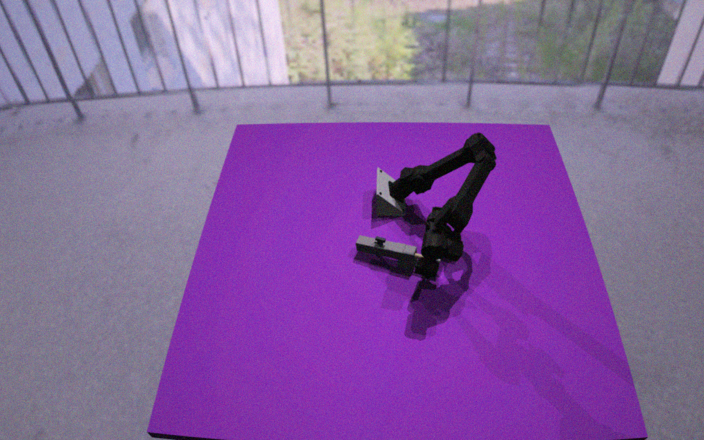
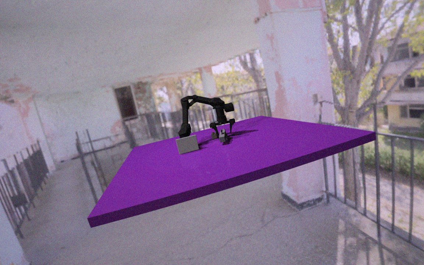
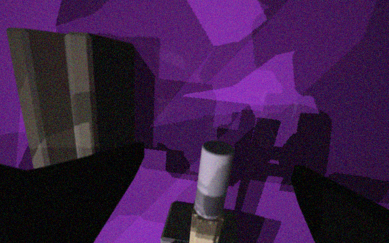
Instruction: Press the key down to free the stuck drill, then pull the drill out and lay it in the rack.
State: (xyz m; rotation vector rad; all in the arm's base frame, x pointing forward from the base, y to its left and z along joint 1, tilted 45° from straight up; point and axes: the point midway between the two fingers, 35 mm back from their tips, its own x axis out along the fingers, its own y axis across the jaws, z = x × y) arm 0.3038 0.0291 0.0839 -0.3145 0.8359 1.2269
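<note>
The rack lies 6 cm behind my gripper tip and 5 cm to the left of it. Round my gripper tip: dark key: 15 cm to the right, 7 cm behind, 3 cm above; long grey block: 13 cm to the right, 6 cm behind, 2 cm above.
</note>
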